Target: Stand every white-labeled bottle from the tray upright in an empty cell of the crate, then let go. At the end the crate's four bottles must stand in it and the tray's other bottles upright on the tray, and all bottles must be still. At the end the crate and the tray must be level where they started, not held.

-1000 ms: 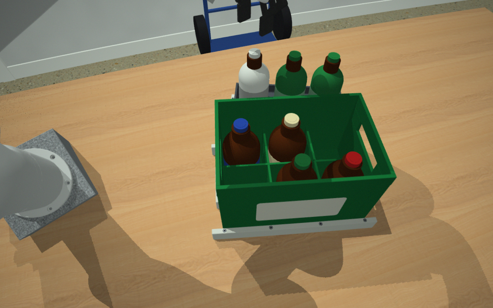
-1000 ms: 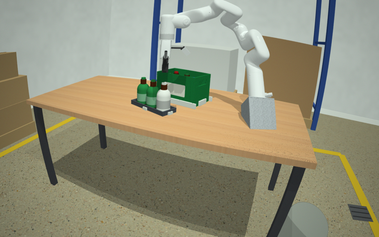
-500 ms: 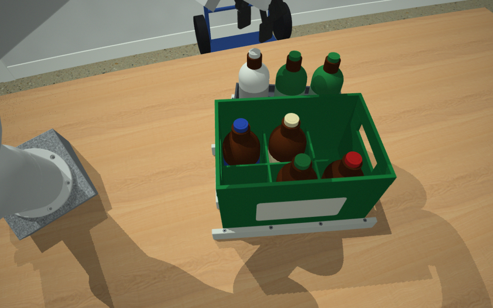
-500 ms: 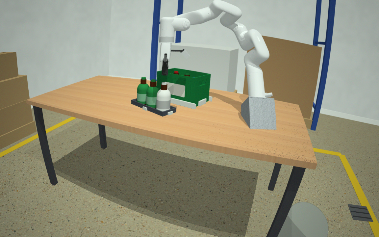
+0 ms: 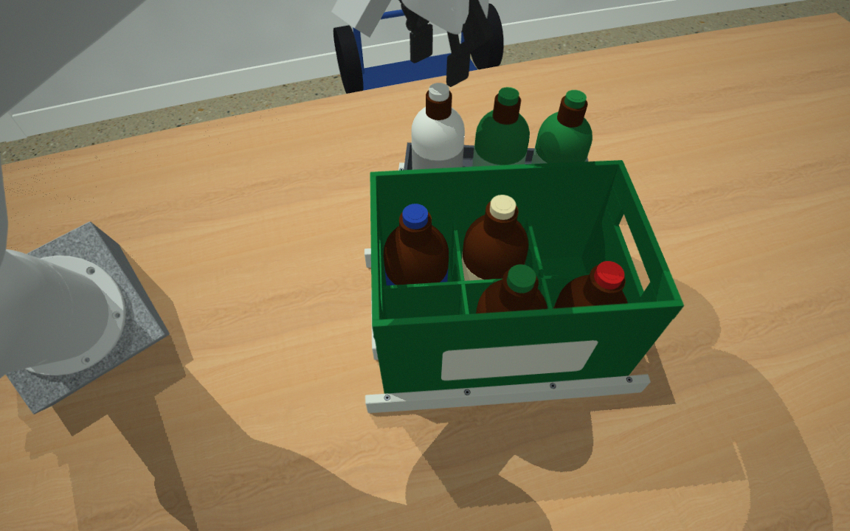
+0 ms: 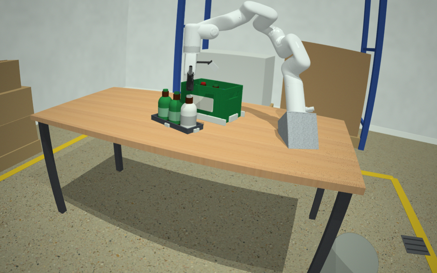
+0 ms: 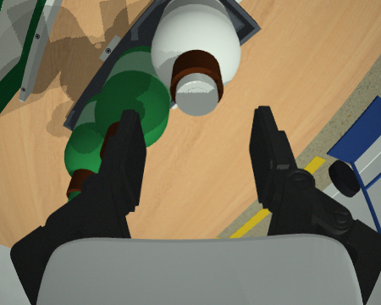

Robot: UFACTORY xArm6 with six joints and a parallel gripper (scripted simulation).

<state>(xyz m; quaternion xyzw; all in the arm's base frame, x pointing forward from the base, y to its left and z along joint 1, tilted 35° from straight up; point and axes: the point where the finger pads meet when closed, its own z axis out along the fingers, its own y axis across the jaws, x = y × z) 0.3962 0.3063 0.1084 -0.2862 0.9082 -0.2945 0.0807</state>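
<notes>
Right now the white-labeled bottle is 120 mm below my hand. From my hand the other things lie so: green bottle 90 mm ahead, 20 mm to the right, 120 mm below; then brown bottle 70 mm behind, 200 mm to the right, 120 mm below; then dark tray 90 mm ahead, 20 mm to the right, 190 mm below.
</notes>
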